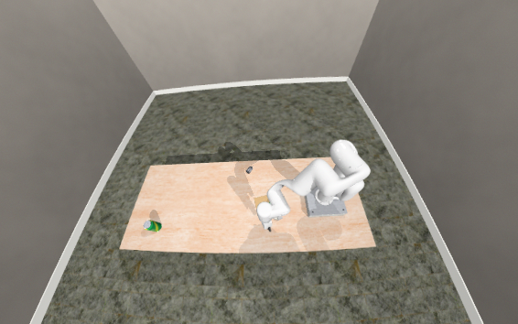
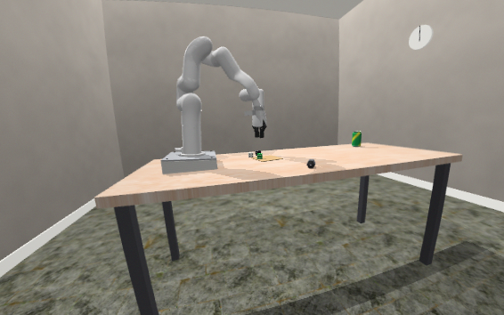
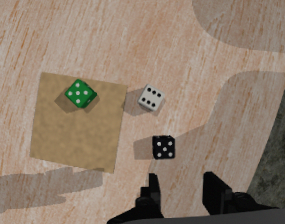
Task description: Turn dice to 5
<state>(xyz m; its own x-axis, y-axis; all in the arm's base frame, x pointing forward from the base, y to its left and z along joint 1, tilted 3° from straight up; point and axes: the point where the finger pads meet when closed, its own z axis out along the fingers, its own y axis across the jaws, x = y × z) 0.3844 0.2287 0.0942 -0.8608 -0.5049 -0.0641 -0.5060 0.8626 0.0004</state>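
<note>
My gripper is now 10 mm past the black die, 10 mm to the left of it and 120 mm above it. The rest, counted from my hand: white die: 70 mm behind, 60 mm to the right, 120 mm below; green die: 20 mm behind, 150 mm to the right, 120 mm below; tan mat: 20 mm ahead, 140 mm to the right, 130 mm below.
</note>
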